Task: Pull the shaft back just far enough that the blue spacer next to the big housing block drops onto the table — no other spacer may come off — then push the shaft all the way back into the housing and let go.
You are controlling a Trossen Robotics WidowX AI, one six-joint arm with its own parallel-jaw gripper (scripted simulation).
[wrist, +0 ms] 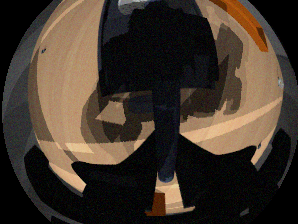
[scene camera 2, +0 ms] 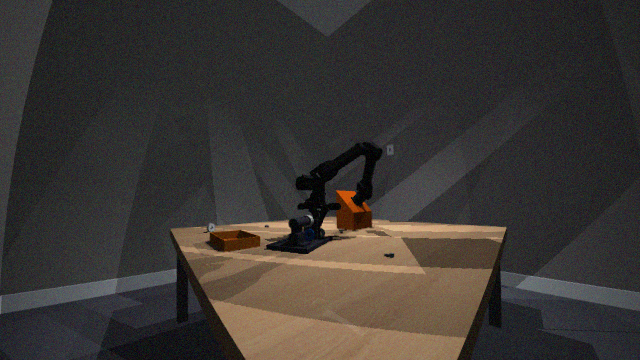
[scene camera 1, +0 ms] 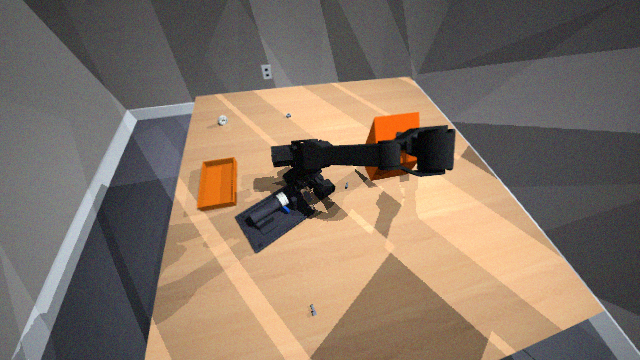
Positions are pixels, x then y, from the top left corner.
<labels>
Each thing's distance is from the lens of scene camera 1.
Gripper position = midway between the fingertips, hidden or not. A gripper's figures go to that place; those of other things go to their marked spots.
my gripper (scene camera 1: pixel 310 186): 0.67 m
dark base plate (scene camera 1: pixel 263 223): 0.63 m
orange tray (scene camera 1: pixel 218 188): 0.79 m
The marked spots on the dark base plate and the orange tray are 0.25 m apart.
</labels>
